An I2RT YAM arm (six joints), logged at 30 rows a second.
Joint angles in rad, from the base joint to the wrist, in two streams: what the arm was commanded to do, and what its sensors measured. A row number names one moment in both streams.
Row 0, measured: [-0.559, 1.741, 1.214, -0.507, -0.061, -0.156]
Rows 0 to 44, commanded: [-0.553, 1.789, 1.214, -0.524, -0.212, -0.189]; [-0.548, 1.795, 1.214, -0.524, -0.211, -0.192]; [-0.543, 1.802, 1.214, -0.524, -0.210, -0.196]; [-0.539, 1.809, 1.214, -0.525, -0.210, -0.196]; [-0.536, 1.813, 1.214, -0.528, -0.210, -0.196]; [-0.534, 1.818, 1.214, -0.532, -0.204, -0.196]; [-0.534, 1.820, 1.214, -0.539, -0.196, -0.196]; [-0.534, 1.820, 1.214, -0.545, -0.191, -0.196]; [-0.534, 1.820, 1.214, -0.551, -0.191, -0.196]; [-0.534, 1.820, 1.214, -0.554, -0.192, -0.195]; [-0.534, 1.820, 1.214, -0.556, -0.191, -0.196]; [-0.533, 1.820, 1.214, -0.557, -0.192, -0.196]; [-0.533, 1.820, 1.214, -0.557, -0.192, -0.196]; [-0.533, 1.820, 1.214, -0.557, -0.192, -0.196]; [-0.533, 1.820, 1.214, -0.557, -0.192, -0.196]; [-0.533, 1.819, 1.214, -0.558, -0.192, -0.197]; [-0.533, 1.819, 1.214, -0.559, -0.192, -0.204]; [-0.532, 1.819, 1.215, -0.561, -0.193, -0.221]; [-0.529, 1.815, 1.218, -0.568, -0.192, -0.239]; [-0.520, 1.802, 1.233, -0.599, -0.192, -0.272]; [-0.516, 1.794, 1.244, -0.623, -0.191, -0.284]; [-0.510, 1.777, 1.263, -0.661, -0.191, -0.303]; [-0.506, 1.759, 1.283, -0.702, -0.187, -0.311]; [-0.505, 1.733, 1.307, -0.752, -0.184, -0.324]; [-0.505, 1.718, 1.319, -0.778, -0.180, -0.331]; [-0.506, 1.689, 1.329, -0.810, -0.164, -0.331]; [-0.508, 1.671, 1.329, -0.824, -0.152, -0.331]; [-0.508, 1.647, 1.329, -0.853, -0.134, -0.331]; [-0.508, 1.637, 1.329, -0.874, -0.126, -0.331]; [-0.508, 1.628, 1.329, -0.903, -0.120, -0.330]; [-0.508, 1.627, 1.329, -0.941, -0.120, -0.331]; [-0.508, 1.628, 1.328, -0.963, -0.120, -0.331]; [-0.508, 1.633, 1.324, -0.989, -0.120, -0.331]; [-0.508, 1.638, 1.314, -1.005, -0.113, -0.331]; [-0.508, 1.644, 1.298, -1.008, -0.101, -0.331]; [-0.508, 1.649, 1.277, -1.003, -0.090, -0.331]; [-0.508, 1.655, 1.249, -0.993, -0.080, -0.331]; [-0.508, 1.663, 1.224, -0.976, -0.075, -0.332]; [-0.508, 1.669, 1.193, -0.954, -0.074, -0.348]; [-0.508, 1.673, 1.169, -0.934, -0.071, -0.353]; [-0.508, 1.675, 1.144, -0.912, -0.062, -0.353]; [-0.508, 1.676, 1.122, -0.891, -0.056, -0.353]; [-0.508, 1.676, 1.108, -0.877, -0.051, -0.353]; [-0.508, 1.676, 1.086, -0.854, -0.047, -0.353]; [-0.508, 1.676, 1.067, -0.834, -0.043, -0.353]
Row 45, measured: [-0.508, 1.670, 1.130, -0.879, -0.076, -0.334]
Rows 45 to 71, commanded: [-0.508, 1.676, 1.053, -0.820, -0.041, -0.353]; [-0.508, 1.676, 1.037, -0.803, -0.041, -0.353]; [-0.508, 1.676, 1.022, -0.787, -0.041, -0.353]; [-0.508, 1.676, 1.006, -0.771, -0.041, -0.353]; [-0.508, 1.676, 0.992, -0.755, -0.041, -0.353]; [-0.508, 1.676, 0.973, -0.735, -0.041, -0.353]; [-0.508, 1.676, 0.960, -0.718, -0.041, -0.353]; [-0.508, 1.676, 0.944, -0.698, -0.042, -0.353]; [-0.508, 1.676, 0.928, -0.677, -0.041, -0.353]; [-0.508, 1.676, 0.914, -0.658, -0.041, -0.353]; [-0.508, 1.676, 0.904, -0.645, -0.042, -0.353]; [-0.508, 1.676, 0.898, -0.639, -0.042, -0.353]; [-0.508, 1.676, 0.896, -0.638, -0.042, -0.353]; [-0.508, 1.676, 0.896, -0.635, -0.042, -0.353]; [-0.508, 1.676, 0.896, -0.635, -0.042, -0.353]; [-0.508, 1.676, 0.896, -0.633, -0.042, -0.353]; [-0.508, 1.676, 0.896, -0.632, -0.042, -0.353]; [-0.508, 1.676, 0.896, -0.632, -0.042, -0.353]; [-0.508, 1.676, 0.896, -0.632, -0.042, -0.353]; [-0.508, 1.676, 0.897, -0.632, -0.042, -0.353]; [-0.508, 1.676, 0.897, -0.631, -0.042, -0.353]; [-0.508, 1.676, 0.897, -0.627, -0.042, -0.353]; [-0.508, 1.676, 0.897, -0.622, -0.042, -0.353]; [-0.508, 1.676, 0.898, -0.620, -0.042, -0.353]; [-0.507, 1.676, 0.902, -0.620, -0.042, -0.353]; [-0.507, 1.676, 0.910, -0.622, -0.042, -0.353]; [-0.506, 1.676, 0.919, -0.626, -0.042, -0.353]
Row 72, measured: [-0.508, 1.670, 0.909, -0.622, -0.078, -0.343]
